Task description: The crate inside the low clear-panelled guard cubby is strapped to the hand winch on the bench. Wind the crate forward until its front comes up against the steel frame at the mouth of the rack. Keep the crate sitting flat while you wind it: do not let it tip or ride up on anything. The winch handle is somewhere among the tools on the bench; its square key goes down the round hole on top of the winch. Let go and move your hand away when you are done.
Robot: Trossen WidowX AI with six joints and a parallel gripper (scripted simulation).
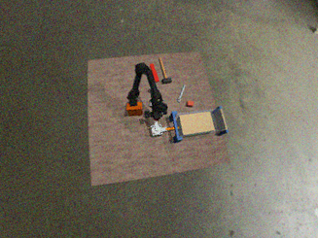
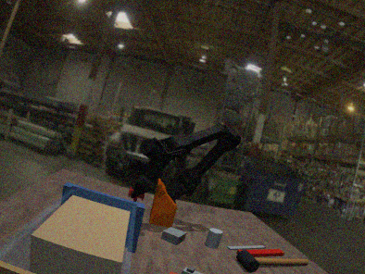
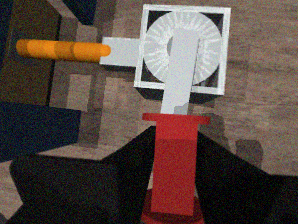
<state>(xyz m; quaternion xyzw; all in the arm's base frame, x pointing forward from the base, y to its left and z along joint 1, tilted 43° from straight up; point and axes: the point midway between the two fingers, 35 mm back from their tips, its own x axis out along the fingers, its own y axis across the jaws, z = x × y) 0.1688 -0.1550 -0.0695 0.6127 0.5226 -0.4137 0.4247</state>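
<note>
The winch handle lies 3 cm below my gripper tip and 2 cm to the right of it. Also, from my gripper tip: blue steel frame: 15 cm ahead, 9 cm to the right, 3 cm below; then winch: 10 cm below, 9 cm to the right, 2 cm behind; then red knob: 2 cm to the left.
</note>
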